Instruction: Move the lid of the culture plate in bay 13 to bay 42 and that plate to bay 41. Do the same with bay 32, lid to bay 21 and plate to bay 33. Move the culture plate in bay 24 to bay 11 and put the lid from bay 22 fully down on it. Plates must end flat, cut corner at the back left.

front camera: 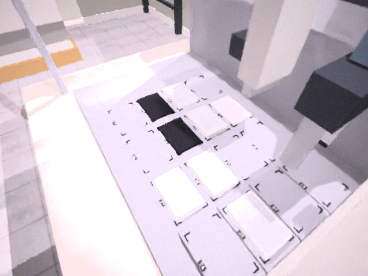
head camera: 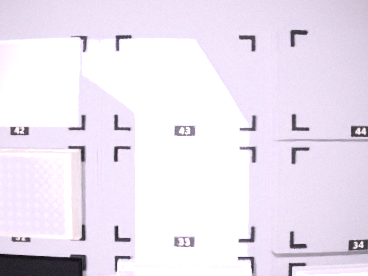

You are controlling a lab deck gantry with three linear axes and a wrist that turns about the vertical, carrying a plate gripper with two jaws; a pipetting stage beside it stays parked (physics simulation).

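Places are measured from the robot's base along level axes (x back, y right, z up), in millimetres.
Pixels of known places: gripper, fingertip midpoint: (front camera: 303, 152); robot's base at its link origin: (front camera: 108, 112).
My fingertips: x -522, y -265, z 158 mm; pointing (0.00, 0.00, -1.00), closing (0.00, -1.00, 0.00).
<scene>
For each thing: its top centre in the pictures, then the offset to it from my fingertips. "pt": a spot on its surface instead.
- flat white lid at its top centre: (head camera: 15, 82) (front camera: 230, 108) dy -99, dx +294, dz -150 mm
- bay 32 at a spot on its surface: (head camera: 32, 195) (front camera: 210, 123) pt dy +8, dx +272, dz -144 mm
- bay 22 at a spot on its surface: (head camera: 40, 266) pt dy +79, dx +270, dz -150 mm
- bay 21 at a spot on its surface: (front camera: 155, 106) pt dy +117, dx +450, dz -150 mm
- bay 13 at a spot on its surface: (front camera: 180, 194) pt dy +222, dx +118, dz -144 mm
- bay 24 at a spot on its surface: (head camera: 332, 271) pt dy +74, dx -4, dz -136 mm
My gripper (front camera: 272, 126) hangs high over the back right of the deck, its jaws apart with no plate between them. A flat white lid (front camera: 230, 109) (head camera: 40, 82) lies in bay 42. The plate in bay 32 (front camera: 207, 121) (head camera: 32, 195) shows wells and no lid. Dark lids lie in bay 22 (front camera: 180, 135) (head camera: 40, 266) and bay 21 (front camera: 155, 106). The white culture plate in bay 13 (front camera: 180, 194) lies flat; its cut corner is not clear. The pale plate in bay 24 (front camera: 257, 225) (head camera: 332, 271) lies flat, only its back edge showing in the head view.
A white piece (front camera: 212, 174) fills bay 23, beside bay 13. Another white piece (front camera: 180, 95) lies in bay 31, beside the dark lid in bay 21. A pale upright column (front camera: 275, 45) stands over the back of the deck. Raised edges run around the right-hand bays.
</scene>
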